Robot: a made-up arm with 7 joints.
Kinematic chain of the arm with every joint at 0, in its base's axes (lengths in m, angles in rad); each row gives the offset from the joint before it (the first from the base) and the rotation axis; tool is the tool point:
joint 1: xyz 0 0 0.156 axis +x
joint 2: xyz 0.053 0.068 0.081 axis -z
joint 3: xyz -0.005 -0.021 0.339 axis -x
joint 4: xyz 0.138 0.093 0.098 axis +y
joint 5: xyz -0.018 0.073 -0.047 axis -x
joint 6: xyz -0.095 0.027 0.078 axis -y
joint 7: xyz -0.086 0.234 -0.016 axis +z
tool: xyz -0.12 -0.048 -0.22
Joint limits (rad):
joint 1: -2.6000..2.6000
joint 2: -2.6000..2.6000
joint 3: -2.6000..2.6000
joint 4: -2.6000..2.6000
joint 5: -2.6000..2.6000
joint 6: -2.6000..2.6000
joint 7: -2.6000..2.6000
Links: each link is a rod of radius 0.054 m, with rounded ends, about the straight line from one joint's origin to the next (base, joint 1, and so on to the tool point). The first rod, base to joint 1, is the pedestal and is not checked.
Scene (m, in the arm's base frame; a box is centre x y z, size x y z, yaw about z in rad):
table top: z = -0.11
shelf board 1: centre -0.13 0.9 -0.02 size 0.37 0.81 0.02 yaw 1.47
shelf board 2: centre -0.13 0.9 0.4 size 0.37 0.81 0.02 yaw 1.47
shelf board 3: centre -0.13 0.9 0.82 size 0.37 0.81 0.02 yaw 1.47
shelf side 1: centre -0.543 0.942 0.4 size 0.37 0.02 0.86 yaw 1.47
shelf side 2: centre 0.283 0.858 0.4 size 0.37 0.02 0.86 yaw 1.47
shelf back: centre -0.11 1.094 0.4 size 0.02 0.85 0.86 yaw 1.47
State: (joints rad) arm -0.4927 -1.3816 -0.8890 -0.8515 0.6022 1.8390 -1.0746
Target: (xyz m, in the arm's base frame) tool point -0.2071 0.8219 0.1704
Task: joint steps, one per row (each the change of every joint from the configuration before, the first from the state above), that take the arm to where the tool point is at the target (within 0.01 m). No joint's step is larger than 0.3 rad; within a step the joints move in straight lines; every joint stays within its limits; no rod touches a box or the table.
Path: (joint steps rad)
1: 0.2649 0.0351 0.0817 0.1857 0.1989 -0.1883 0.1165
2: 0.2649 0.0352 0.0818 0.1856 0.1988 -0.1884 0.1165
3: -0.2102 -0.0806 0.0712 0.0533 -0.0065 -0.0278 -0.0322
4: -0.2102 -0.0805 0.0713 0.0533 -0.0065 -0.0279 -0.0321
5: -0.2102 -0.0806 0.0712 0.0533 -0.0066 -0.0279 -0.0321
6: -0.1113 0.0402 -0.0893 -0.1892 -0.1293 0.1582 -0.0650
7: -0.1113 0.0402 -0.0894 -0.1892 -0.1293 0.1582 -0.0650

